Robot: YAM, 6 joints.
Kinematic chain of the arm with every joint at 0, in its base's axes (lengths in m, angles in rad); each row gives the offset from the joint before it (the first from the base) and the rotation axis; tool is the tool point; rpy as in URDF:
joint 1: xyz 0 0 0.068 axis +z
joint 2: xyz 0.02 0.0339 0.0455 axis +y
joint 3: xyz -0.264 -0.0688 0 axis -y
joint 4: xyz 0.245 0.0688 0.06 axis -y
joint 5: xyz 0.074 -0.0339 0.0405 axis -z
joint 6: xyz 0.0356 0 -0.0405 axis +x
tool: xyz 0 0 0 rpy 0 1.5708 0
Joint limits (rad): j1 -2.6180..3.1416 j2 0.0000..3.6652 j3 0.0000..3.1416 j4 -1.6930..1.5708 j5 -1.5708..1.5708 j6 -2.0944..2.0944
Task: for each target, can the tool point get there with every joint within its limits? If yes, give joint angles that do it. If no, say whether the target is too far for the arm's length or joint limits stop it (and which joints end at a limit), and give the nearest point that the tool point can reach.
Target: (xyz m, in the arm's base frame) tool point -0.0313 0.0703 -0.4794
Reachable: no: joint limits stop it (at a limit: joint 2) | nearest point -0.0498 0.1118 -0.3576 | short by 0.130 m
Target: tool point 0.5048 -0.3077 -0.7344
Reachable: no: too far | nearest point 0.3457 -0.2107 -0.3449 | short by 0.432 m
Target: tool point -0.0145 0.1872 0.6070
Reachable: yes | joints -1.3720 0.8785 2.6823 -1.0977 -0.6936 -0.7338
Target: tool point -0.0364 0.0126 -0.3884
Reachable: no: joint limits stop it (at a limit: joint 2) | nearest point -0.0661 0.0229 -0.3331 | short by 0.064 m
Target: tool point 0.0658 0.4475 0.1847
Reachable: yes | joints 1.3704 2.3333 2.0139 -1.2725 -0.7616 0.1209
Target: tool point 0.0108 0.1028 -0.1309
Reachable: yes | joints 1.3880 3.0084 0.8860 -0.6487 -0.2275 -0.9517
